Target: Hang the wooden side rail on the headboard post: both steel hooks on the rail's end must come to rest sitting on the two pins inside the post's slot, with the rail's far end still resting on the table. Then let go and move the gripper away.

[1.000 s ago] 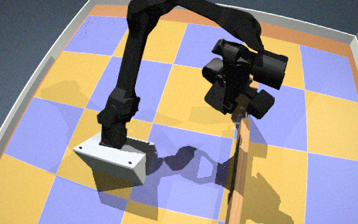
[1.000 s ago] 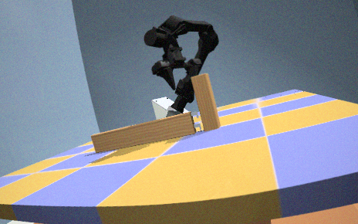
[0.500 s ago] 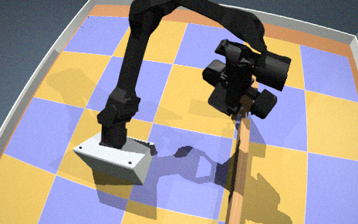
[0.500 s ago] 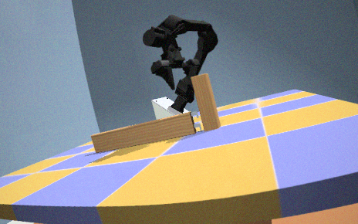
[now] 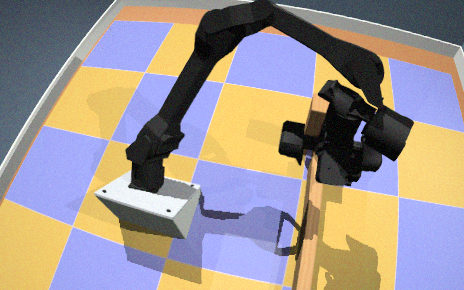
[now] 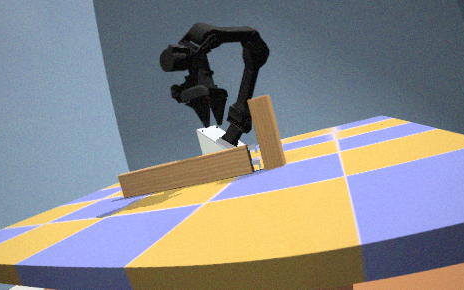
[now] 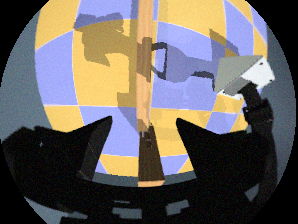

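Now: the headboard post 13 cm to the left of my gripper tip and 6 cm below it.
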